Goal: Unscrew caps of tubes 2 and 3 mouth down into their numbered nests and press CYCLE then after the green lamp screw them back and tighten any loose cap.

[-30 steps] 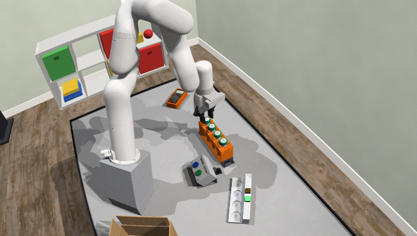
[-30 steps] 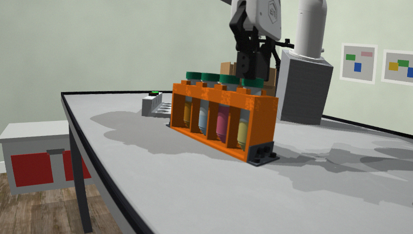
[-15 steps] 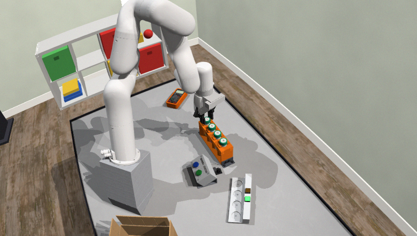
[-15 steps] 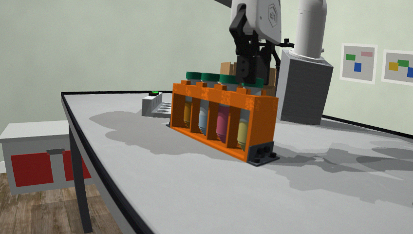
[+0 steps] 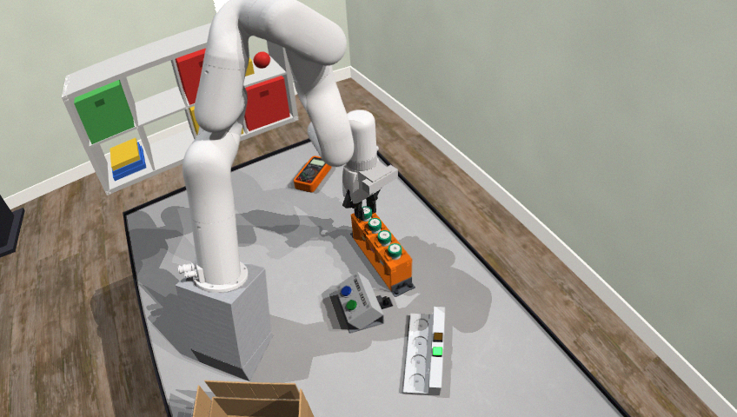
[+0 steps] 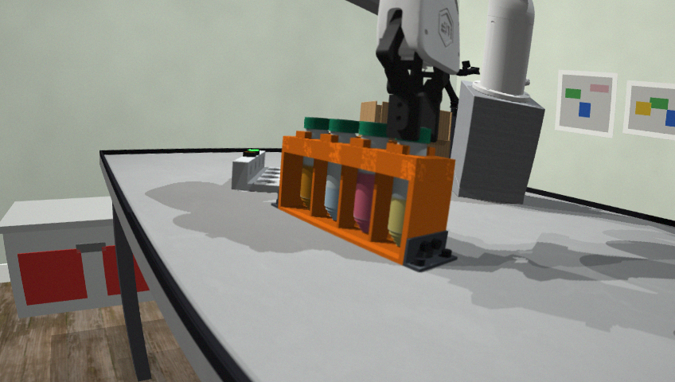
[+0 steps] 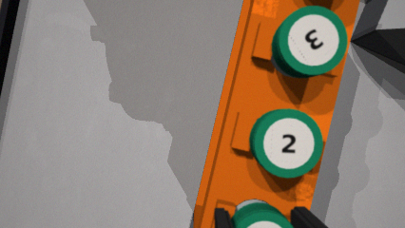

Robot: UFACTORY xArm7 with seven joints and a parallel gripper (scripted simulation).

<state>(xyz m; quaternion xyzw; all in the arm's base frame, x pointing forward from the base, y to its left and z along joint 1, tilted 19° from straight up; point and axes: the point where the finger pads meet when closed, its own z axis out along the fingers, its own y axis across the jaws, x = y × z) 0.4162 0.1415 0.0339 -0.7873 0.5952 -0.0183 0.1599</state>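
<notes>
Now: hand 10 mm above the cap 1. The rest, counted from my hand: tube 3 threaded neck: 100 mm to the right, 10 mm below, 10 mm ahead; cap 2: 50 mm to the right, 10 mm below; cap 3: 100 mm to the right, 10 mm below, 10 mm ahead.
</notes>
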